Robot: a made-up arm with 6 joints.
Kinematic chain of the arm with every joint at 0, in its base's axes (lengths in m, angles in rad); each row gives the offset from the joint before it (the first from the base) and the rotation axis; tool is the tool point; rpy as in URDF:
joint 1: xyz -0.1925 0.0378 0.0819 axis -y
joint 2: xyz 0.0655 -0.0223 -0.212 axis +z
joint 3: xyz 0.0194 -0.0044 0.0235 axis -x
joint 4: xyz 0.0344 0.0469 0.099 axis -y
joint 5: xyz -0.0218 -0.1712 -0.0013 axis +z
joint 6: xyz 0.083 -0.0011 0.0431 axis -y
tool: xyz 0.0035 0.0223 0.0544 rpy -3.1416 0 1.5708
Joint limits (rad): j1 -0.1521..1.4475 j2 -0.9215..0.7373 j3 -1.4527..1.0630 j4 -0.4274..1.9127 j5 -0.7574..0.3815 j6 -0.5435..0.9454
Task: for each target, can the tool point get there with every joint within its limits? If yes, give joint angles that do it. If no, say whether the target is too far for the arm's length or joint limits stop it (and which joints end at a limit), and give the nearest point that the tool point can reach.
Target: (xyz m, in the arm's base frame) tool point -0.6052 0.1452 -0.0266
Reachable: no: joint limits stop it (at a limit: joint 1, joint 2, joint 4) | nearest point -0.3628 -0.0708 -0.0682 | short by 0.327 m
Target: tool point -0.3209 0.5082 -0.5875
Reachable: no: too far | nearest point -0.2596 -0.0292 -0.2681 | short by 0.628 m
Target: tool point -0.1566 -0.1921 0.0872
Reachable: yes | joints 0.7238 -0.3542 -0.3082 0.8554 -0.3647 -0.3406
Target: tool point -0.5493 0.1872 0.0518
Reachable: no: joint limits stop it (at a limit: joint 1, joint 2, joint 3, joint 5, joint 6) | nearest point -0.2665 0.1101 0.1258 | short by 0.302 m
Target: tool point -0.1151 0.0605 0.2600
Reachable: yes | joints 1.1241 -0.1390 0.7729 -0.1413 0.1822 0.0965
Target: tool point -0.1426 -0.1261 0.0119
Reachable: yes | joints 0.1097 0.0743 -0.1406 1.5963 -0.2696 0.6576
